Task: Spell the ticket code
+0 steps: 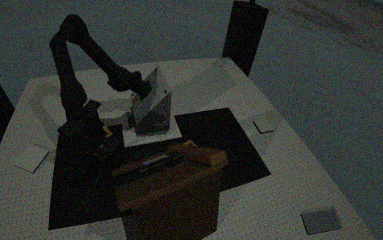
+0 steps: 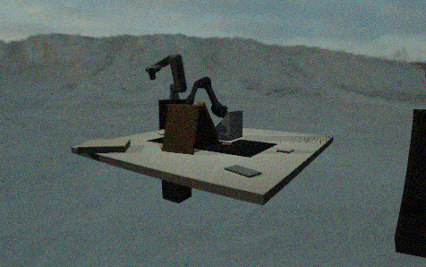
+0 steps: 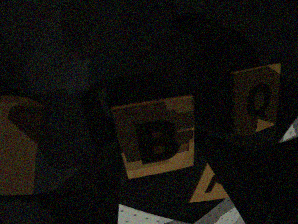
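The orange tile is 60 mm behind my gripper tip and 70 mm to the right of it. Also, from my gripper tip: black mat 30 mm ahead, 200 mm to the left; grey card 510 mm ahead, 640 mm to the left; pale card 40 mm behind, 280 mm to the right.
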